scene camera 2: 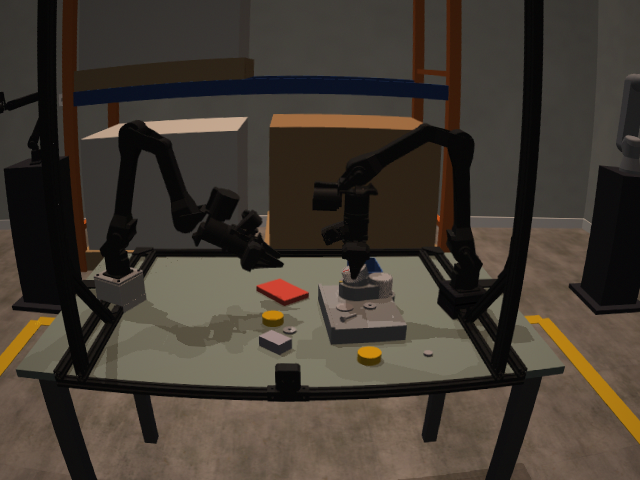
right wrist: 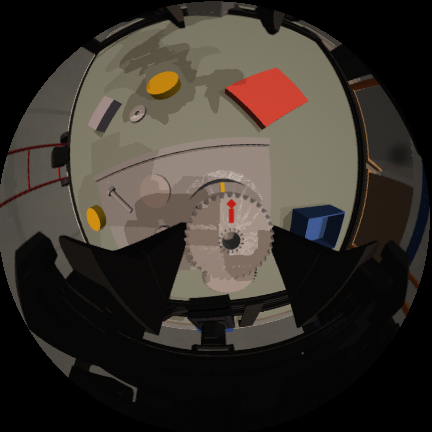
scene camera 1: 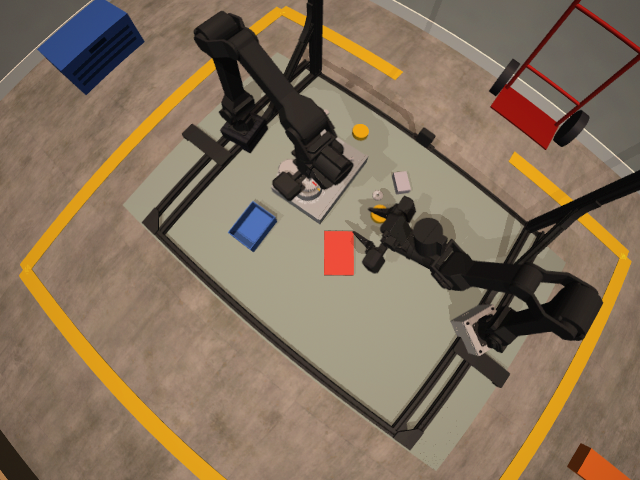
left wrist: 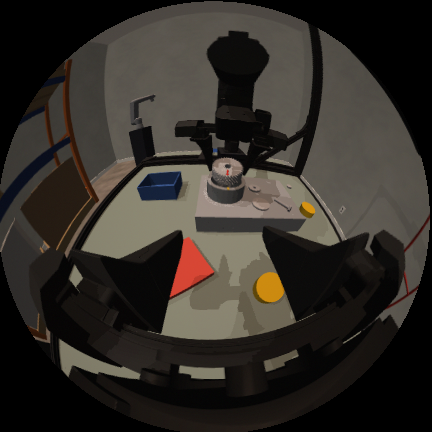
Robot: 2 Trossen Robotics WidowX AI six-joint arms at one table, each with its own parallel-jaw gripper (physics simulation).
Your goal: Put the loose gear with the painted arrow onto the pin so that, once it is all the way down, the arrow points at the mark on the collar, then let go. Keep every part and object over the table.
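Places are measured from the left arm's base along level axes (x ahead, y left, z up), in centimetres.
Where they show: left gripper, fingertip midpoint: point(scene camera 2: 281, 261) point(scene camera 1: 360, 220) point(left wrist: 223, 233); right gripper, fingertip midpoint: point(scene camera 2: 353, 273) point(right wrist: 228, 229) point(scene camera 1: 309, 180) point(left wrist: 226, 171); left arm's base, link origin: point(scene camera 2: 118, 273) point(scene camera 1: 486, 330); right arm's base, link origin: point(scene camera 2: 464, 287) point(right wrist: 212, 324) point(scene camera 1: 242, 123) point(left wrist: 230, 149).
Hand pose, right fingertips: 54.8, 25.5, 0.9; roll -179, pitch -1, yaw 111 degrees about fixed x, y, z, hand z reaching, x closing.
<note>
Each offset is from my right fingertips to the top centre of the thing, as dx, dy, dz. "pt": to the spot under its first point.
My right gripper point(right wrist: 228, 229) point(scene camera 2: 355, 273) is shut on the pale toothed gear {+0.4, +0.2, +2.2} point(right wrist: 252, 230) point(left wrist: 218, 170), which is level at the grey collar {+0.6, +0.3, -2.1} point(left wrist: 225, 193) point(scene camera 2: 359, 290) and stands above its rim. The gear's red arrow {-1.3, -0.6, +1.0} point(right wrist: 231, 215) points towards the collar's yellow mark {pt -2.4, -1.5, -1.9} point(right wrist: 222, 187) point(left wrist: 228, 188); in the right wrist view the mark lies slightly left of the arrow's line. The gear hides the pin, and how far down the gear sits on it cannot be told. My left gripper point(left wrist: 223, 233) point(scene camera 1: 361, 221) is open and empty, above the table near the red block {-19.3, +0.0, -7.8} point(scene camera 1: 339, 253) point(left wrist: 191, 268).
The grey base plate point(scene camera 2: 367, 333) bears the collar, a second gear {+6.0, +3.3, -1.0} point(scene camera 2: 381, 283), a bolt {+4.0, -13.0, -3.9} point(right wrist: 120, 199) and discs. A blue tray {-3.1, +18.6, -4.8} point(scene camera 1: 252, 226), two yellow discs {-14.0, -15.3, -7.4} point(scene camera 2: 272, 318) {+12.2, -22.4, -7.4} point(scene camera 2: 369, 355), a grey block {-8.0, -25.7, -6.8} point(scene camera 2: 275, 342) and a washer {-8.5, -17.7, -8.8} point(scene camera 2: 289, 330) lie around it.
</note>
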